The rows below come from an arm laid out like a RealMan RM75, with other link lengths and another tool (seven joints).
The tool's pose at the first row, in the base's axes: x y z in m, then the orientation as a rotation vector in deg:
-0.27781, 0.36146, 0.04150, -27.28, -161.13, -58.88
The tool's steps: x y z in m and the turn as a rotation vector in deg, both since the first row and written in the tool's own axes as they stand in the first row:
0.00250, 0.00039, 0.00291, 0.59, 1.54, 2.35
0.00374, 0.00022, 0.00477, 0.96, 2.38, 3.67
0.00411, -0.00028, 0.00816, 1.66, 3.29, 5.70
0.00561, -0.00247, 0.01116, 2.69, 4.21, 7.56
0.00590, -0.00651, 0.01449, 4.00, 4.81, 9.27
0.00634, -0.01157, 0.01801, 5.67, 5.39, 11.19
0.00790, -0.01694, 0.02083, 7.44, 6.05, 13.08
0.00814, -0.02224, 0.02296, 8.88, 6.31, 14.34
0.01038, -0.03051, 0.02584, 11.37, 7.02, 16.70
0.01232, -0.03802, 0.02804, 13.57, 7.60, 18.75
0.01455, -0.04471, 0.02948, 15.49, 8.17, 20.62
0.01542, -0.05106, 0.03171, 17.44, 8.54, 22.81
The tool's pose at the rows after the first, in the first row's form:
-0.28003, 0.36425, 0.04003, -29.38, -158.76, -57.50
-0.28125, 0.36564, 0.03876, -30.54, -157.45, -56.68
-0.28175, 0.36756, 0.03594, -32.52, -155.80, -55.24
-0.28387, 0.36829, 0.03262, -34.20, -154.32, -53.37
-0.28545, 0.36759, 0.02767, -35.83, -153.25, -51.17
-0.28751, 0.36632, 0.02199, -37.66, -152.15, -48.43
-0.29073, 0.36465, 0.01688, -39.34, -150.98, -45.58
-0.29268, 0.36226, 0.01207, -40.53, -150.39, -43.32
-0.29750, 0.35871, 0.00529, -42.58, -148.96, -39.42
-0.30178, 0.35520, -0.00057, -44.32, -147.67, -36.01
-0.30607, 0.35187, -0.00529, -45.85, -146.38, -33.04
-0.30897, 0.34894, -0.01068, -47.84, -144.98, -29.98

